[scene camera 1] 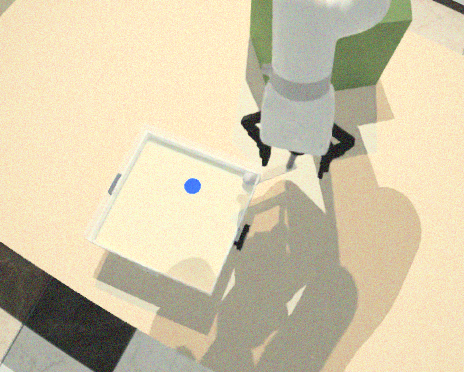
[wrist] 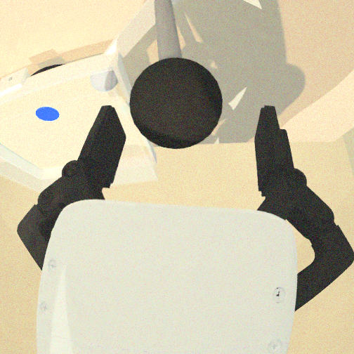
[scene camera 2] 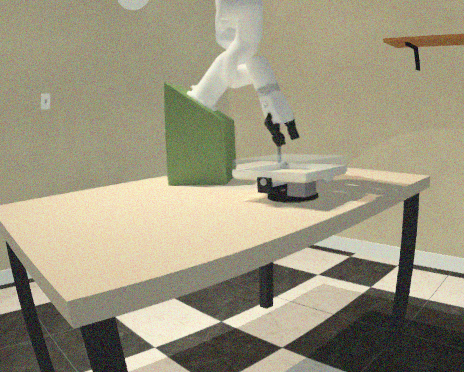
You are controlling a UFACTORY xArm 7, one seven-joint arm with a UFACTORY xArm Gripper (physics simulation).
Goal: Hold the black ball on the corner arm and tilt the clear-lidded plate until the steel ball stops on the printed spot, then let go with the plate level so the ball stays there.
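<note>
The black ball tops the grey corner arm. My gripper is open around it; in the wrist view the ball shows between the fingertips, nearer the left finger, with a gap on the right. The gripper hides the ball in scene camera 1. The clear-lidded plate looks near level. The steel ball is in the plate's corner by the arm, away from the blue printed spot.
The plate stands on a grey block with a dark round base. A black bracket sits at its side. The green robot stand is behind on the table. A wall shelf is high at right.
</note>
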